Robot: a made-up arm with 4 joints. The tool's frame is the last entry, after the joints.
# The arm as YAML. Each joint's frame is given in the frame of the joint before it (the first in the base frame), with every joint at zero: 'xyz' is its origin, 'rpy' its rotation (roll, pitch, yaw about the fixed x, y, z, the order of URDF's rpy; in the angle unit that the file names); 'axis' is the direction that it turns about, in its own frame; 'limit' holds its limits. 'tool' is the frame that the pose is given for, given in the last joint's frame.
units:
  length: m
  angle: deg
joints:
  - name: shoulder
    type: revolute
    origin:
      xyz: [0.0, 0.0, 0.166]
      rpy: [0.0, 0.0, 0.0]
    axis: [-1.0, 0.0, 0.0]
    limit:
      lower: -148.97
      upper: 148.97
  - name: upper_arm
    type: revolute
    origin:
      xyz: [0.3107, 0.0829, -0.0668]
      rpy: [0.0, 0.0, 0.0]
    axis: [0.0, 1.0, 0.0]
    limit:
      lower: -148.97
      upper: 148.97
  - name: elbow
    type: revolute
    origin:
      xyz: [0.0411, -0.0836, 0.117]
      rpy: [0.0, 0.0, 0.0]
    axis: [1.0, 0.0, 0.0]
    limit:
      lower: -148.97
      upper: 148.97
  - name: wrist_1
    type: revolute
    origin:
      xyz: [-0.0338, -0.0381, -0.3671]
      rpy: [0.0, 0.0, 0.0]
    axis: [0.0, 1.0, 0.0]
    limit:
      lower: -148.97
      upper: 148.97
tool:
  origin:
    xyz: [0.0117, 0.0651, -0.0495]
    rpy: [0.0, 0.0, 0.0]
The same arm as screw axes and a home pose.
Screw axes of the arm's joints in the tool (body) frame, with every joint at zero. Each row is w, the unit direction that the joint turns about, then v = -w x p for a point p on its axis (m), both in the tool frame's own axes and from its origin. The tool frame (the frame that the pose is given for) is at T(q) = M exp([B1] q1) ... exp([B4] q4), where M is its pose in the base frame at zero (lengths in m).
B1 = (-1, 0, 0, 0, -0.3664, -0.0263)
B2 = (0, 1, 0, -0.2996, 0, -0.019)
B3 = (1, 0, 0, 0, 0.4166, 0.027)
B4 = (0, 1, 0, -0.0495, 0, -0.0117)
M: xyz 0.3297 0.0263 -0.2004 (m) rpy 0 0 0 (deg, as in URDF)
Joint limits (deg, base to tool): -148.97..148.97 -148.97..148.97 -148.97..148.97 -148.97..148.97

